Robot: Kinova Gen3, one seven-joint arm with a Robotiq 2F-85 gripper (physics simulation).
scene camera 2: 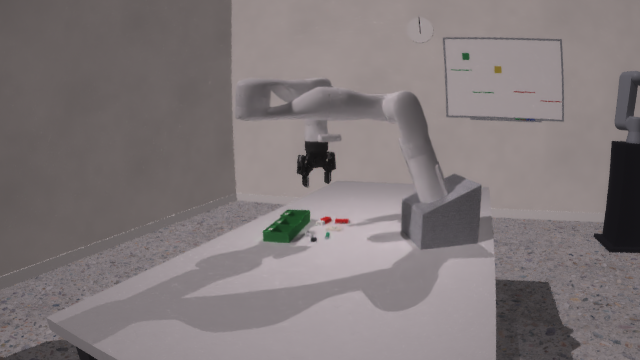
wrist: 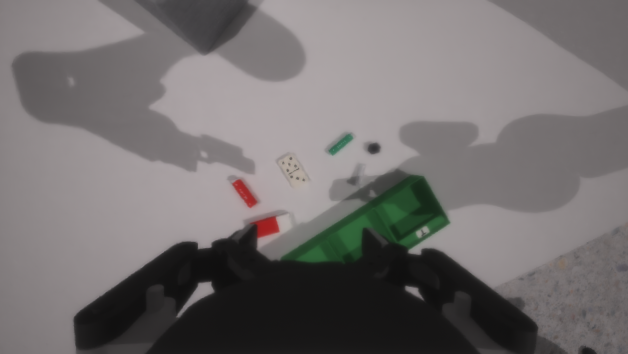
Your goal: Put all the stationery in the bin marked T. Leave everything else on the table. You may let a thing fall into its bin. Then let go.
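Places are measured from the arm's base along level axes (x right, y up, z back), in centimetres.
Where they show: gripper, between the fingertips: (scene camera 2: pixel 317 185) (wrist: pixel 310 237); arm's base, origin of its link: (scene camera 2: pixel 433 196).
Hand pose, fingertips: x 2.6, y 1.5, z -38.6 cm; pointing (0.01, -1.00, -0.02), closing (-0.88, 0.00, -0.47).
Note:
Each offset is from my fingertips to the top centre of the thing.
My gripper (scene camera 2: pixel 316 183) (wrist: pixel 310 237) is open and empty, high above the table. The green bin block @(dx -4.8, dy -10.9, dz -8.9 cm) (scene camera 2: pixel 277 236) (wrist: pixel 437 226) has three compartments; a label @(dx -13.5, dy -12.0, dz -11.2 cm) (wrist: pixel 422 231) on its right one looks like an upside-down T. The other labels are hidden by the gripper. A red-and-white eraser @(dx +7.0, dy -13.5, dz -0.5 cm) (scene camera 2: pixel 325 220) (wrist: pixel 266 227) lies beside the block, near the left fingertip in the wrist view. A small red stick-like piece @(dx +8.3, dy -13.4, dz +6.0 cm) (scene camera 2: pixel 342 221) (wrist: pixel 244 193) and a green one @(dx -8.6, dy -13.8, dz +6.1 cm) (scene camera 2: pixel 327 235) (wrist: pixel 341 144) lie apart from it; what they are is unclear.
A cream domino @(dx +0.0, dy -14.1, dz +5.5 cm) (scene camera 2: pixel 334 229) (wrist: pixel 293 170) lies between the red and green pieces. A small black round thing @(dx -12.9, dy -14.0, dz +3.2 cm) (scene camera 2: pixel 313 239) (wrist: pixel 373 148) and a pale grey thing @(dx -9.0, dy -13.5, dz +0.4 cm) (wrist: pixel 359 172) lie near the block. The grey robot base (scene camera 2: pixel 442 220) (wrist: pixel 202 22) stands on the table.

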